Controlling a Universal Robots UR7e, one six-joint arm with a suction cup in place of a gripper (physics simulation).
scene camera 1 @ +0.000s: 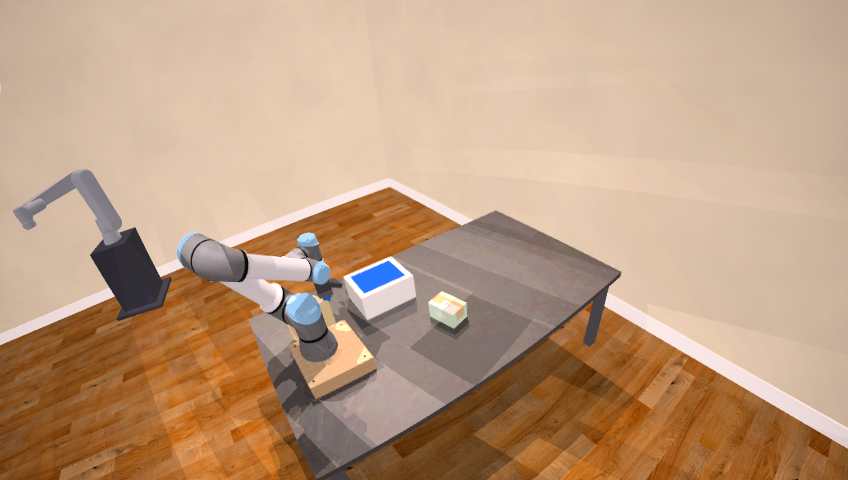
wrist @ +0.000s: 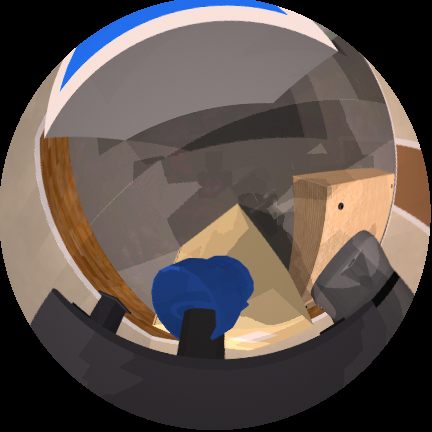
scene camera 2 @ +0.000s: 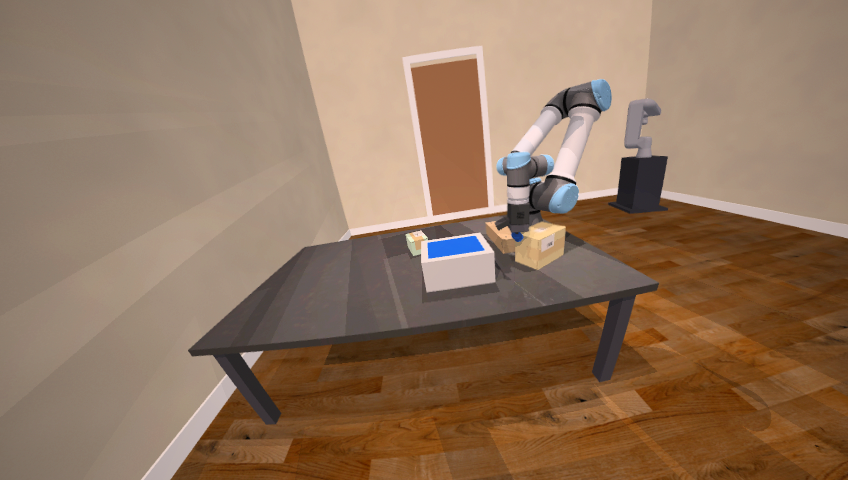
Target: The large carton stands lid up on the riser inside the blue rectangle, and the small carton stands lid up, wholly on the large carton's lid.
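The large tan carton (scene camera 2: 540,246) (wrist: 261,257) stands lid up on the dark table (scene camera 1: 510,262) (scene camera 2: 349,292), right of the riser and beside the arm's base. In scene camera 1 it is mostly hidden behind the arm. My suction cup (scene camera 2: 517,236) (wrist: 201,294) (scene camera 1: 326,296) is pressed flat and squashed on the carton's lid near one edge. The white riser (scene camera 1: 385,298) (scene camera 2: 457,273) (wrist: 193,80) carries the blue rectangle (scene camera 1: 374,276) (scene camera 2: 455,246) (wrist: 92,44) on top, with nothing on it. The small pale-green carton (scene camera 1: 448,309) (scene camera 2: 415,241) stands lid up on the table beyond the riser.
The arm's base sits on a wooden plate (scene camera 1: 346,364) (scene camera 2: 495,233) (wrist: 354,213) at the table's end, close beside the large carton. A grey arm on a black pedestal (scene camera 1: 127,274) (scene camera 2: 640,182) stands on the floor. A brown door (scene camera 2: 451,134) is in the far wall.
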